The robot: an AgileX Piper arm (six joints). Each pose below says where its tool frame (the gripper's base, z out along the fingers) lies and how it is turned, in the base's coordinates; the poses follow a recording.
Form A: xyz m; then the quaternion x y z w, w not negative.
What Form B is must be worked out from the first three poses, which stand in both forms.
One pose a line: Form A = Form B
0.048, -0.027, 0.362, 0.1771, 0.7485, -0.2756, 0.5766 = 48, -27, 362, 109.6, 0.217, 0.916, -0.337
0.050, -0.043, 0.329, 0.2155, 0.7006, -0.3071, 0.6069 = 50, -43, 329, 105.3, 0.271, 0.882, -0.386
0.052, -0.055, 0.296, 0.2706, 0.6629, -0.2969, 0.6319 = 52, -55, 296, 101.6, 0.349, 0.855, -0.383
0.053, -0.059, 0.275, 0.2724, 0.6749, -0.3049, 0.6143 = 53, -59, 275, 104.2, 0.345, 0.855, -0.386
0.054, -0.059, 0.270, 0.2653, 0.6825, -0.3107, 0.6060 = 54, -59, 270, 105.4, 0.334, 0.858, -0.391
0.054, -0.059, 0.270, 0.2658, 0.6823, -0.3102, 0.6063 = 54, -59, 270, 105.4, 0.334, 0.858, -0.390
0.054, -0.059, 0.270, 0.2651, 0.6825, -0.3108, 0.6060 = 54, -59, 270, 105.4, 0.333, 0.858, -0.391
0.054, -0.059, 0.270, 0.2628, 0.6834, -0.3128, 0.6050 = 54, -59, 270, 105.5, 0.330, 0.858, -0.393
